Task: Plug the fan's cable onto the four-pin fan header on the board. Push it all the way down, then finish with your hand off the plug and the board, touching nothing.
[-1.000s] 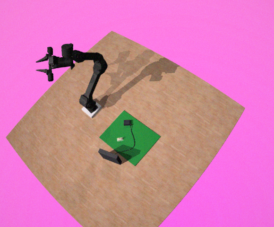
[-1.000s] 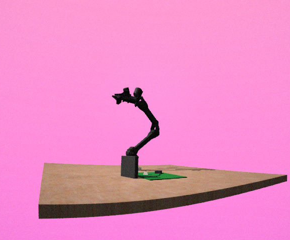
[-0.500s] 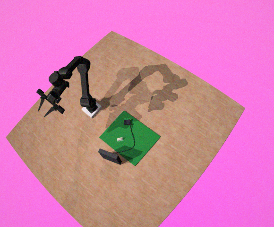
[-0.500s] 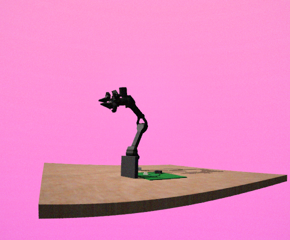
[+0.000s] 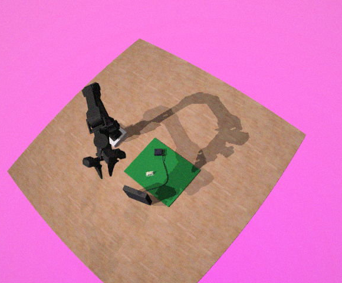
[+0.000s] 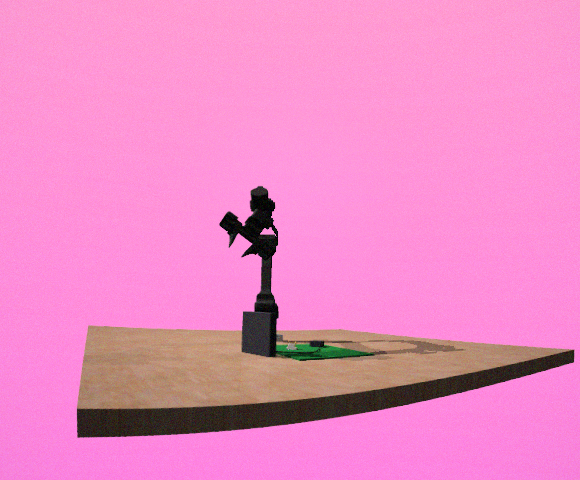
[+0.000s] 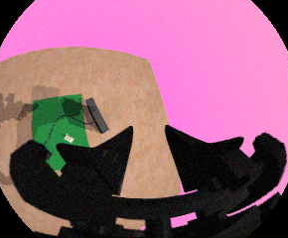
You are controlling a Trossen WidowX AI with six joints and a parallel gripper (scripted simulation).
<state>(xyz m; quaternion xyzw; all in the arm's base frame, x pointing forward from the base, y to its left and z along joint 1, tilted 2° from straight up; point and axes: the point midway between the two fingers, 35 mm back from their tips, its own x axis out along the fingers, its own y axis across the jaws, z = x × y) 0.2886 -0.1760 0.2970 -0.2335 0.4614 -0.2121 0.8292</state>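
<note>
Now: gripper tip 300 mm to the right of the dark fan plug, 280 mm above it and 50 mm past it. The rest, counted from my gripper tip: green board: 300 mm below, 240 mm to the left, 30 mm ahead; black fan: 230 mm below, 70 mm to the left, 60 mm ahead.
</note>
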